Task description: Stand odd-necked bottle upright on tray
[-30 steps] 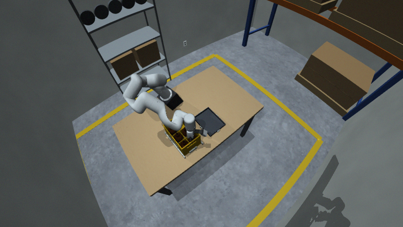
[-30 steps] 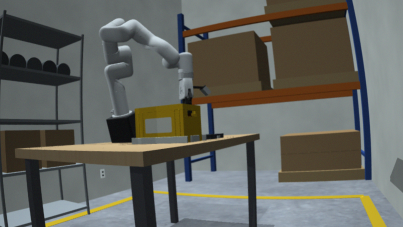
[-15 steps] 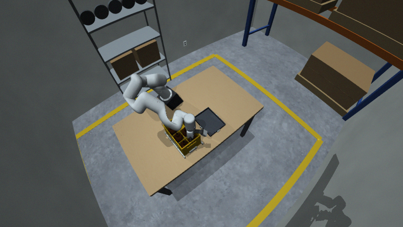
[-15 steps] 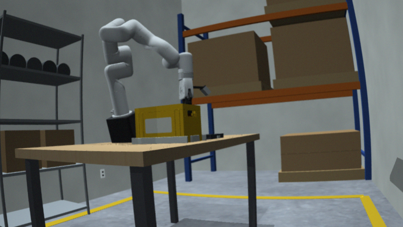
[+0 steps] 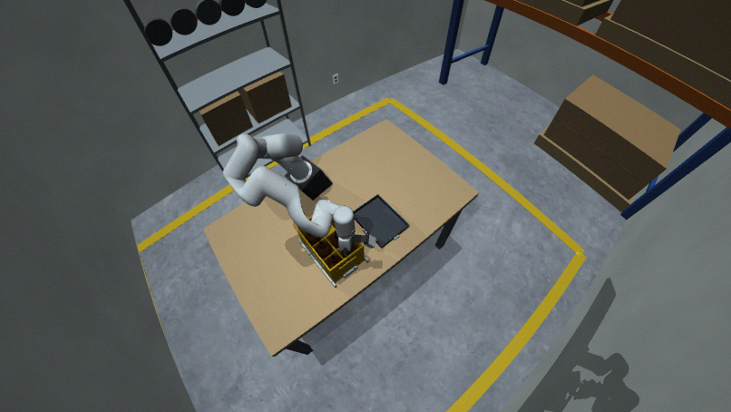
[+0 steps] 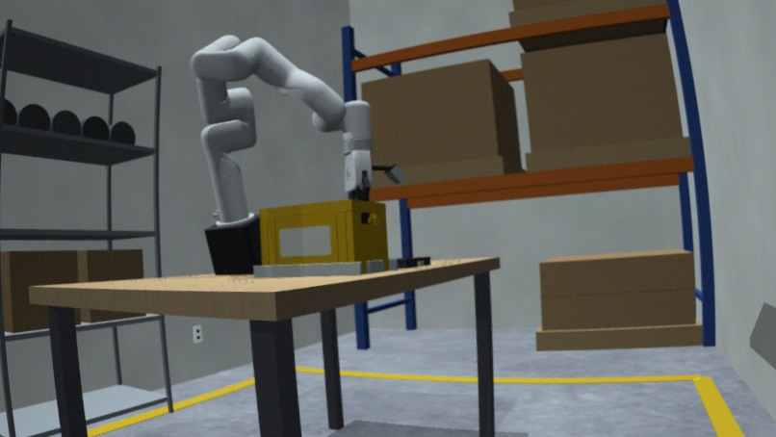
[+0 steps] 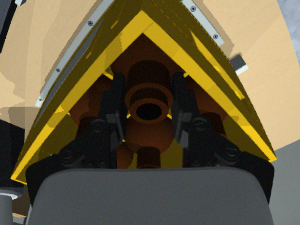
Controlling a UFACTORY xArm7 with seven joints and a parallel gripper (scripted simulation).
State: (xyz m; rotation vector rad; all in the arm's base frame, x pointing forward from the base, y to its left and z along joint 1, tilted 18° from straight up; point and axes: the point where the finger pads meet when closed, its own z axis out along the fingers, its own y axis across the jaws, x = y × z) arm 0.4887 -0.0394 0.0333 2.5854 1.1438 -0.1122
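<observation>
My gripper is now 7 cm above the bottle. Also, from my hand: tray 25 cm to the left, 15 cm below, 8 cm behind; crate 9 cm behind, 7 cm below, 5 cm to the right.
</observation>
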